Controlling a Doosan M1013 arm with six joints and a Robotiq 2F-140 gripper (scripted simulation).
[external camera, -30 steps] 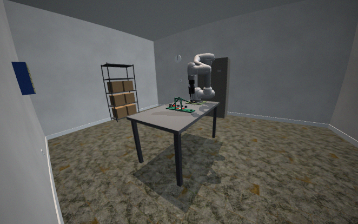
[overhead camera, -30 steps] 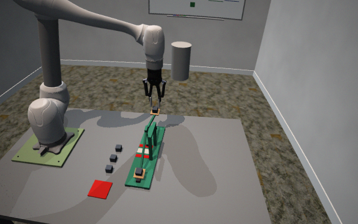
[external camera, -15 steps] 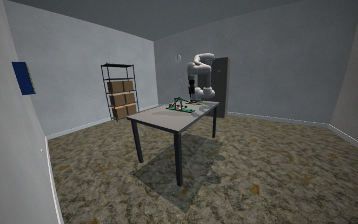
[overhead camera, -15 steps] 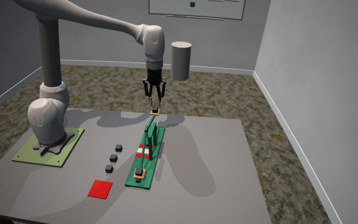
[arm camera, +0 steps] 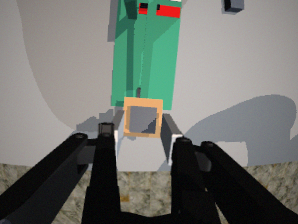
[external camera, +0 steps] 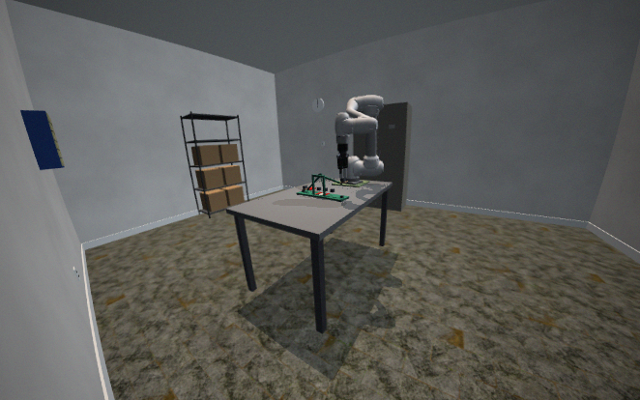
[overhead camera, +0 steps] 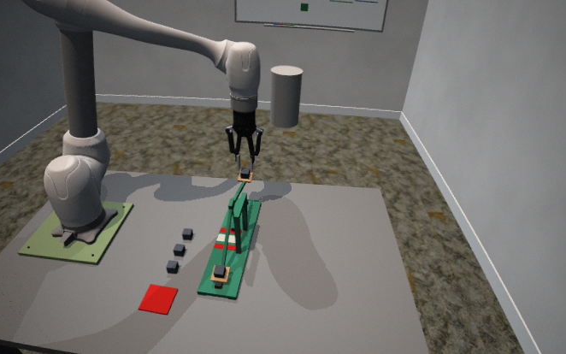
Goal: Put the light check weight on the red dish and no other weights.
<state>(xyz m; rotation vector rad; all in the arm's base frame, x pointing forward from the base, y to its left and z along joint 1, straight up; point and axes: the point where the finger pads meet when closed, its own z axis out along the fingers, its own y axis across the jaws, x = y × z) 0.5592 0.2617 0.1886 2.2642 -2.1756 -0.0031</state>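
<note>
The dark weight is 50 mm below my hand. From my hand the other things lie so: green rocker balance (10 mm ahead, 200 mm to the right, 110 mm below); red dish (150 mm behind, 490 mm to the right, 200 mm below).
</note>
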